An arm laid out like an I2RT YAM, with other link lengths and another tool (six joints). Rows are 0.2 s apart.
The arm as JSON. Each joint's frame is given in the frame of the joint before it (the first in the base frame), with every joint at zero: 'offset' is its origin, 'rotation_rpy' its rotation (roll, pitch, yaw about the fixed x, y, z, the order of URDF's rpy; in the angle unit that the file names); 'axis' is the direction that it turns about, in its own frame. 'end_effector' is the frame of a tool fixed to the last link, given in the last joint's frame.
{
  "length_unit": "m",
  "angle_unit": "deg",
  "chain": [
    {
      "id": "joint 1",
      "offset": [
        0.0,
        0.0,
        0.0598
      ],
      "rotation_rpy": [
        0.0,
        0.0,
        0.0
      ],
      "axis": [
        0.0,
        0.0,
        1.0
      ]
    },
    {
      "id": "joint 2",
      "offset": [
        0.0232,
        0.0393,
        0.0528
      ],
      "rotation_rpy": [
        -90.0,
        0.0,
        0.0
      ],
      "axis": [
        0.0,
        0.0,
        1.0
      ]
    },
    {
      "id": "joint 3",
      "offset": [
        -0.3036,
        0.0,
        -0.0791
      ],
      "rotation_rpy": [
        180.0,
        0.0,
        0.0
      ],
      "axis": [
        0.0,
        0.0,
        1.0
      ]
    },
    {
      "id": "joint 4",
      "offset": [
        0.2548,
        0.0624,
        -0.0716
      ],
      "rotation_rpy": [
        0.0,
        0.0,
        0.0
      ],
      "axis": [
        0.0,
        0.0,
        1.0
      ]
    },
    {
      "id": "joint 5",
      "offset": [
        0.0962,
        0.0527,
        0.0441
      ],
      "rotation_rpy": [
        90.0,
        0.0,
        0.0
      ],
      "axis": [
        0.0,
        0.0,
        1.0
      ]
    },
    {
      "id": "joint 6",
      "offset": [
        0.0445,
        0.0,
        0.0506
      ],
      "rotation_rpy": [
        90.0,
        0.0,
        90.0
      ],
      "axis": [
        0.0,
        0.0,
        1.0
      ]
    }
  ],
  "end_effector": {
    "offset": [
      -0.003,
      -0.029,
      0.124
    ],
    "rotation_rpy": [
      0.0,
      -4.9,
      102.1
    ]
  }
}
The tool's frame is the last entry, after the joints.
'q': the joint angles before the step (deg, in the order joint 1, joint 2, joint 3, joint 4, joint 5, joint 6). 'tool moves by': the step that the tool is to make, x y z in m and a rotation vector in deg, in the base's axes. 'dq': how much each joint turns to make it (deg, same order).
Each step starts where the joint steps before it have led.
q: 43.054 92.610 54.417 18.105 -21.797 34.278
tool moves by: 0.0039 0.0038 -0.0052 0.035 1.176 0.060
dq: -0.080 1.388 0.834 0.011 -0.419 0.785
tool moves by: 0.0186 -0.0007 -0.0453 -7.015 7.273 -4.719
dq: -0.003 4.624 4.589 -9.395 4.332 1.977
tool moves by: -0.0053 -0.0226 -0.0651 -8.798 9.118 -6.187
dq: 0.516 2.437 -0.925 -8.299 5.516 3.921
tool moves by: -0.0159 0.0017 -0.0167 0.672 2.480 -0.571
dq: 1.508 -0.013 -3.399 2.742 0.063 3.106
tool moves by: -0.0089 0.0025 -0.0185 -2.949 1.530 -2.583
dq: 2.433 1.348 -0.171 -1.171 4.273 2.833
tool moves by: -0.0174 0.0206 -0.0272 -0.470 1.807 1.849
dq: 3.070 3.919 -0.633 3.237 0.097 1.625
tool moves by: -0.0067 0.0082 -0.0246 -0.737 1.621 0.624
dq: 1.100 3.566 -0.250 2.350 -0.260 0.900
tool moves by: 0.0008 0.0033 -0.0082 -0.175 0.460 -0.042
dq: 0.150 1.584 0.442 0.764 -0.059 0.315
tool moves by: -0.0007 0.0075 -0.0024 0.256 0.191 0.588
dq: 0.471 1.135 0.994 0.243 -0.308 0.119
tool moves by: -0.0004 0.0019 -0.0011 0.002 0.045 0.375
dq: 0.081 0.340 0.255 0.029 -0.224 -0.197
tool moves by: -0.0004 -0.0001 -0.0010 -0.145 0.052 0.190
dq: -0.011 0.093 0.012 -0.093 -0.098 -0.184
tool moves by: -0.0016 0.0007 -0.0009 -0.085 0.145 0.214
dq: 0.157 0.062 -0.013 -0.081 -0.085 -0.001
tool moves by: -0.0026 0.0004 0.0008 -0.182 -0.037 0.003
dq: 0.371 -0.308 -0.141 -0.261 0.348 0.185
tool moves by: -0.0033 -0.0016 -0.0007 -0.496 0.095 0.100
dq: 0.273 -0.388 -0.372 -0.472 0.282 -0.017
